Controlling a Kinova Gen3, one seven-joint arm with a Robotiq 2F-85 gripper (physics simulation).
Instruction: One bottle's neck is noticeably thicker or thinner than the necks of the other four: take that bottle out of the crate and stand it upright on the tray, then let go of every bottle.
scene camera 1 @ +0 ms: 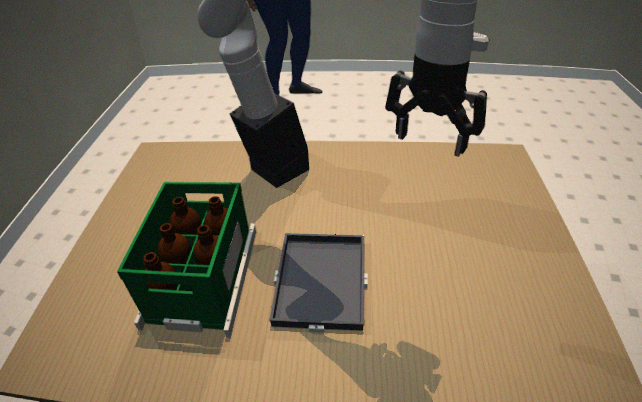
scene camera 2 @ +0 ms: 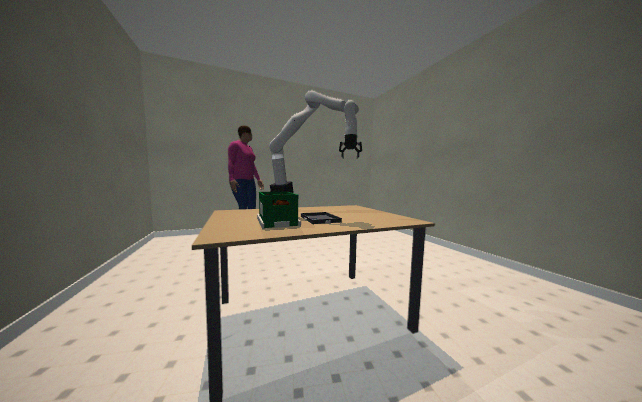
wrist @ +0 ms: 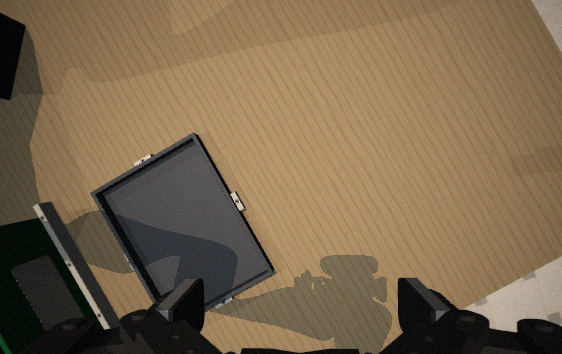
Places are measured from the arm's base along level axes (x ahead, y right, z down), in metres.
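Where they show: gripper, fingertip midpoint: (scene camera 1: 429,145) (scene camera 2: 350,158) (wrist: 299,299); arm's base at its link origin: (scene camera 1: 260,108) (scene camera 2: 281,183).
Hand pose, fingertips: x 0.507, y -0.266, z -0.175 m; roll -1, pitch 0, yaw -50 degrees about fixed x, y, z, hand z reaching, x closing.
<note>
Each offset is from my fingertips to the top centre of the thing. Level surfaces: height alone.
Several brown bottles stand in a green crate {dx -0.140, dy +0.445, dz +0.225 m} (scene camera 1: 202,302) (scene camera 2: 267,216) (wrist: 20,240) on the left: back left (scene camera 1: 184,220), back right (scene camera 1: 215,220), middle left (scene camera 1: 173,246), middle right (scene camera 1: 203,248) and front left (scene camera 1: 159,266). Their necks look alike in size at this distance; I cannot tell which one differs. Their lower parts are hidden by the crate. The dark grey tray {dx -0.085, dy +0.170, dz +0.374 m} (scene camera 1: 330,260) (scene camera 2: 321,217) (wrist: 175,190) lies flat and empty to the right of the crate. My gripper (scene camera 1: 430,144) (scene camera 2: 350,156) (wrist: 299,299) is open and empty, high above the table, to the right of the tray.
White rails {dx -0.120, dy +0.348, dz +0.369 m} (scene camera 1: 241,280) (wrist: 70,265) and a front block {dx +0.000, dy +0.474, dz +0.369 m} (scene camera 1: 182,325) edge the crate. Small white clips (scene camera 1: 316,328) (wrist: 237,201) sit against the tray. The arm's black base (scene camera 1: 275,150) stands behind them. A person (scene camera 2: 243,165) stands beyond the table {dz +0.400 m} (scene camera 2: 320,232).
</note>
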